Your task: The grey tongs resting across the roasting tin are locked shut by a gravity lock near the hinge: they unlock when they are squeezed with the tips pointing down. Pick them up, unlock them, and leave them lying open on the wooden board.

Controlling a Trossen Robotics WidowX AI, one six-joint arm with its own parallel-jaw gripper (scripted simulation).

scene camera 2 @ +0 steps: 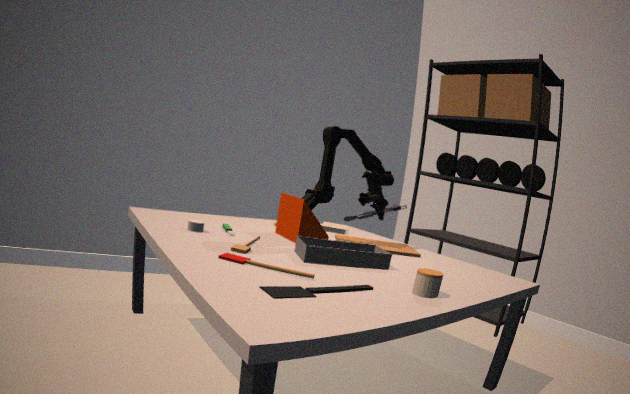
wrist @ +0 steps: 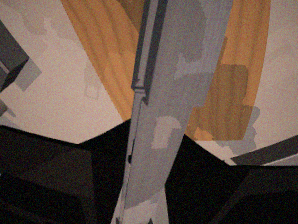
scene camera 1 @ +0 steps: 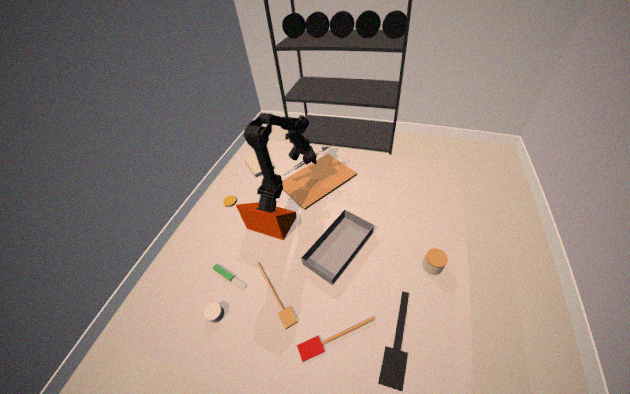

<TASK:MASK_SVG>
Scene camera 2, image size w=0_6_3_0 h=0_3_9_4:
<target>cork-topped jar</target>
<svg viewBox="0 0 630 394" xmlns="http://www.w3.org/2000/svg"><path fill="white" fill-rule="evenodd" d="M418 269L412 293L422 298L432 299L438 297L444 274L432 269Z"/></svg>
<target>black spatula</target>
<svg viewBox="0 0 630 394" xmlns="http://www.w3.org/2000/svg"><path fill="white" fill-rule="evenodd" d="M373 287L369 285L303 289L301 286L262 286L260 289L263 289L273 299L316 298L317 296L314 295L316 293L358 292L373 290Z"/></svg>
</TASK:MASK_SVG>
